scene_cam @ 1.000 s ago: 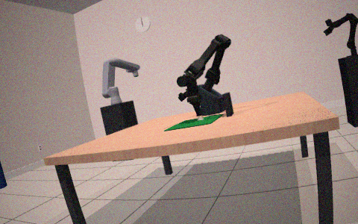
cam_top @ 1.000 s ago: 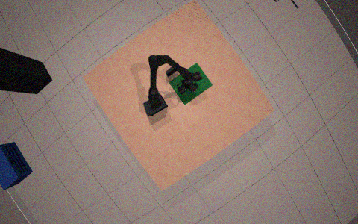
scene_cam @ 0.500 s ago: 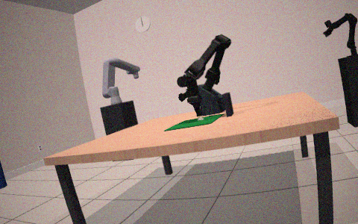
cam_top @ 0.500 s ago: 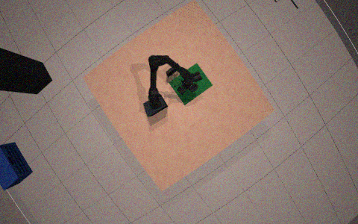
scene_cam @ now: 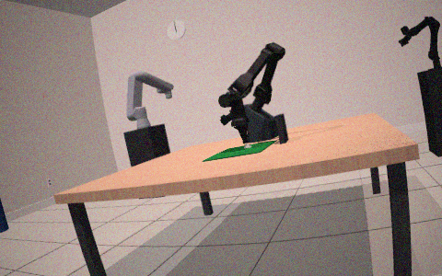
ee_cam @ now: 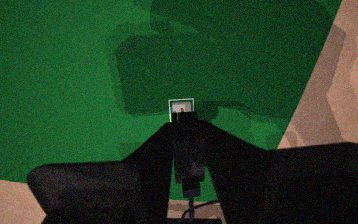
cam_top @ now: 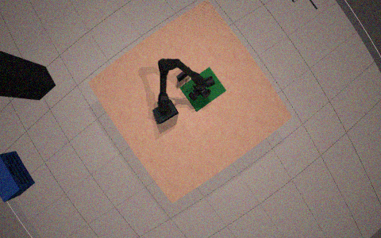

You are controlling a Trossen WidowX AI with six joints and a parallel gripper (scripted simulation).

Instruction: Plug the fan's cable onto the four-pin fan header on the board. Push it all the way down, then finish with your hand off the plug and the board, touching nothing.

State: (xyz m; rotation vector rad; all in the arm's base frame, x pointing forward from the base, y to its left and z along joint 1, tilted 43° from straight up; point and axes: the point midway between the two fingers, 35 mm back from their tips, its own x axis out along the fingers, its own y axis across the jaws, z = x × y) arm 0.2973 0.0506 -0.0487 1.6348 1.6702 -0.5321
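The white fan header lies 40 mm below my gripper tip and 10 mm to the left of it. From my gripper tip the other things lie so: black fan plug (10 mm to the left, 10 mm above); then green board (50 mm below, 40 mm ahead).
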